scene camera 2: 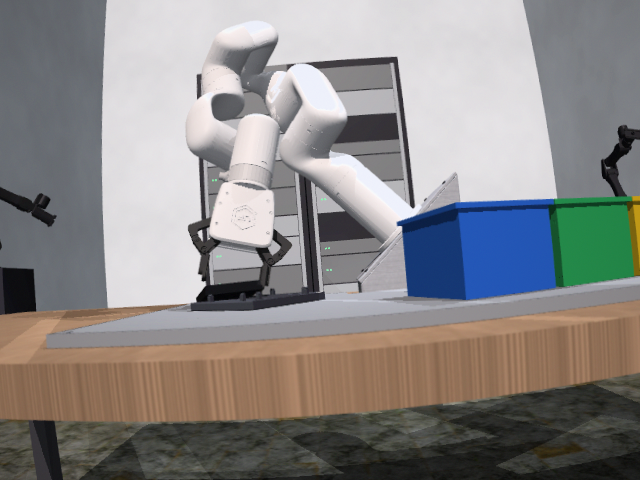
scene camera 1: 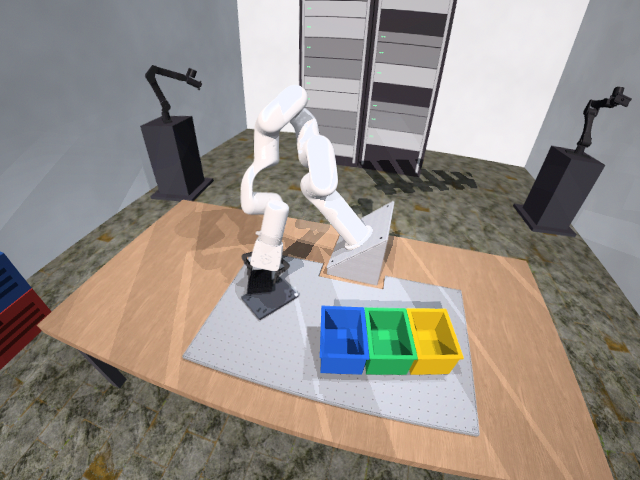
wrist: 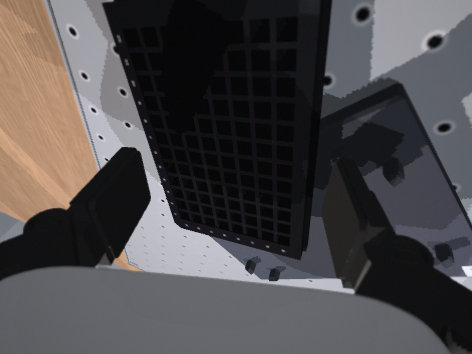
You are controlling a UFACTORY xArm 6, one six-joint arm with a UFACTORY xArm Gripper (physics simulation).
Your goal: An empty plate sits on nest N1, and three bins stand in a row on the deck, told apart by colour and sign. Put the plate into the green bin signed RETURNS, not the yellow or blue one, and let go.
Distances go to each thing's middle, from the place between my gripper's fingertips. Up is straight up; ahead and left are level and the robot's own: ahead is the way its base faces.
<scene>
The black plate (scene camera 2: 229,290) lies 1 cm to the right of my hand and 1 cm below it. Round my hand: dark nest (scene camera 2: 268,301) (5 cm ahead, 4 cm to the left, 3 cm below).
</scene>
